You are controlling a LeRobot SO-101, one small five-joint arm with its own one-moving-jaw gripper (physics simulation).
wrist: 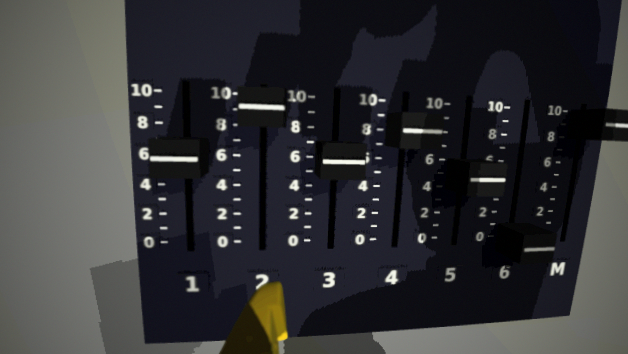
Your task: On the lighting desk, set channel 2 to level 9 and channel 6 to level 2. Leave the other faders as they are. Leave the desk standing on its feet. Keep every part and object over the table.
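Frame: origin at the arm's base, x ahead, y left, z up, level; centimetres.
Where they show: hand, its tool point: (283, 302).
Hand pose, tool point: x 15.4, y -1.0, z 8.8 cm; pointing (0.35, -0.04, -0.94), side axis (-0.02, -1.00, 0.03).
Each offset is from my tool point to the top centre of the thing. Level surfaces: height alone.
The dark lighting desk @(dx +3.2, dy -4.3, dz -1.9 cm) (483, 43) fills the wrist view, with seven faders marked 1 to 6 and M. The channel 2 cap @(dx +4.3, dy -0.2, dz -1.9 cm) (261, 106) sits at about level 9. The channel 6 cap @(dx -1.2, dy -8.2, dz -2.0 cm) (527, 244) sits at the bottom of its slot, near level 0. Channel 1 cap @(dx +3.3, dy +2.2, dz -1.9 cm) (175, 158) is near 6, channel 3 cap @(dx +2.5, dy -2.1, dz -1.9 cm) (343, 161) near 6, channel 4 cap @(dx +3.1, dy -4.5, dz -1.9 cm) (415, 130) near 8, channel 5 cap @(dx +1.4, dy -6.4, dz -1.9 cm) (481, 179) near 4, and the M cap @(dx +2.4, dy -11.2, dz -2.0 cm) (602, 125) near 9. Only one yellow jaw (263, 317) of my gripper shows, below the "2" label, so it is fully open and empty.
The grey table top @(dz -8.8 cm) (56, 175) shows to the left of the desk, below it and at the right edge. A shadow lies across the right half of the panel.
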